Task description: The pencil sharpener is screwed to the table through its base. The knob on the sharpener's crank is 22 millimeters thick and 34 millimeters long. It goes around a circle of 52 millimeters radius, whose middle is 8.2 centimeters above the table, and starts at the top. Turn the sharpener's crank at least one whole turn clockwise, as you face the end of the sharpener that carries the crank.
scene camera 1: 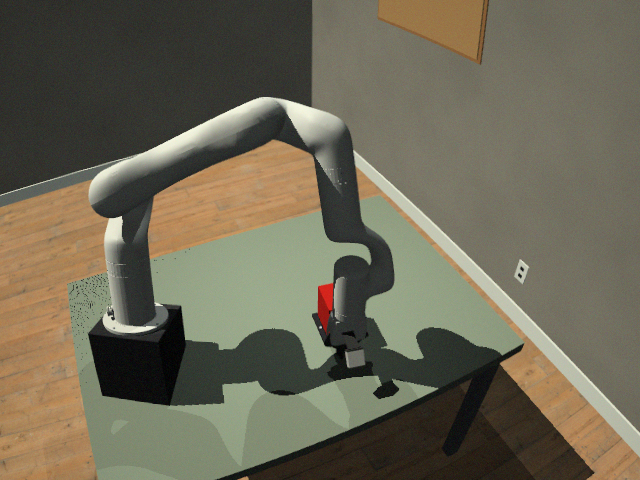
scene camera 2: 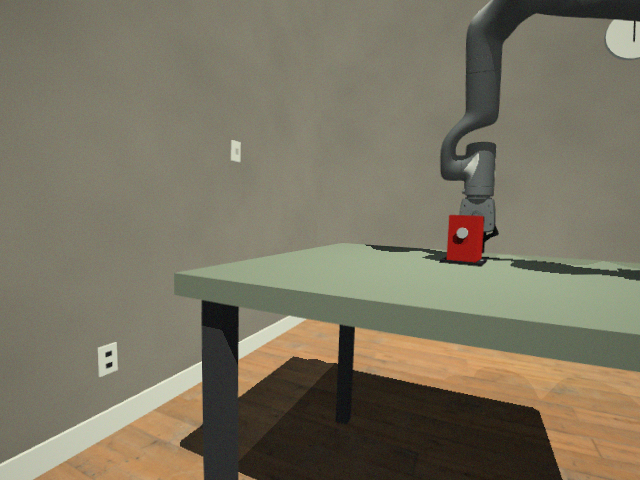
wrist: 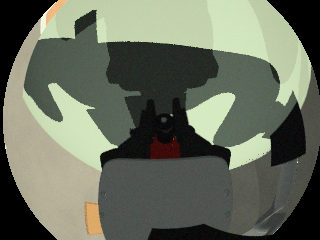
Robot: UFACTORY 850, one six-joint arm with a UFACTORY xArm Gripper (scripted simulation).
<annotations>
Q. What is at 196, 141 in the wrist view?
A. The gripper.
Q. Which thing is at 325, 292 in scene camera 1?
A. A red pencil sharpener.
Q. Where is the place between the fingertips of the gripper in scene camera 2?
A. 474, 255
</annotations>
